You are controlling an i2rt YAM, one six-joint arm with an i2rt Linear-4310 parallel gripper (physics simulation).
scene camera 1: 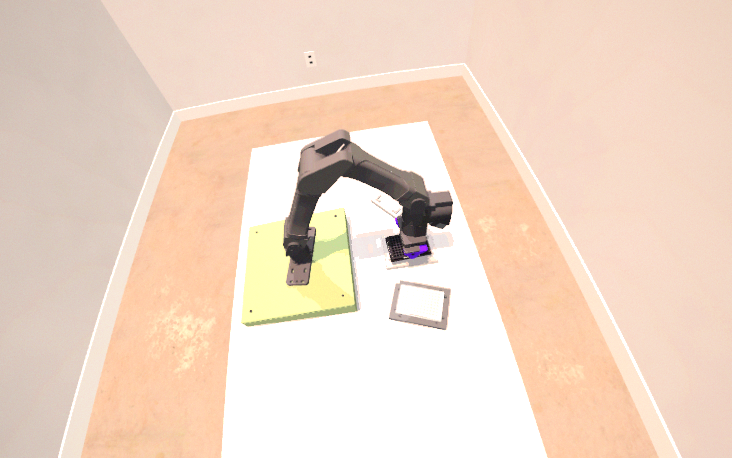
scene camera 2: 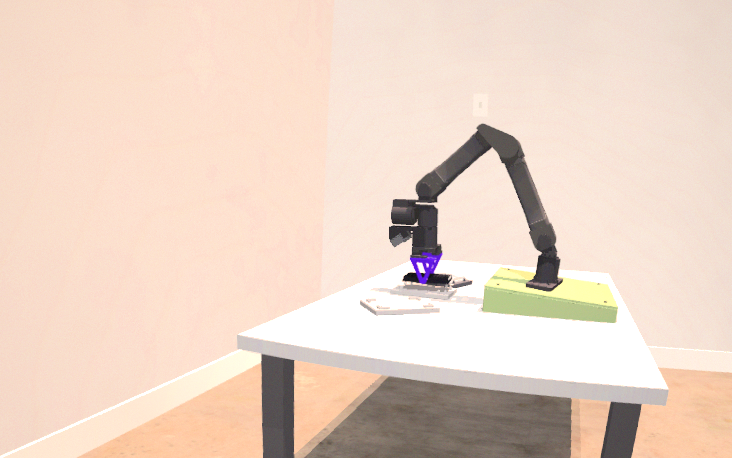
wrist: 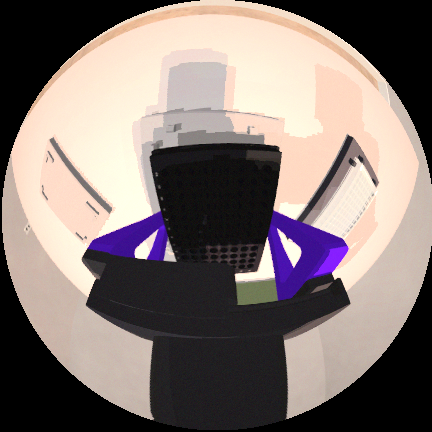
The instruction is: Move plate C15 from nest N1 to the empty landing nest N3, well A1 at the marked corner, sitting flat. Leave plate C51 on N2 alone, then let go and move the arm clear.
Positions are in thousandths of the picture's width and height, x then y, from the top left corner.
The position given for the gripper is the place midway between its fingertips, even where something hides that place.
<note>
The gripper (scene camera 2: 583, 612) holds a black well plate (wrist: 501, 464), which touches nothing else.
The gripper is seen too in scene camera 1 (scene camera 1: 559, 538) and in the wrist view (wrist: 503, 497).
</note>
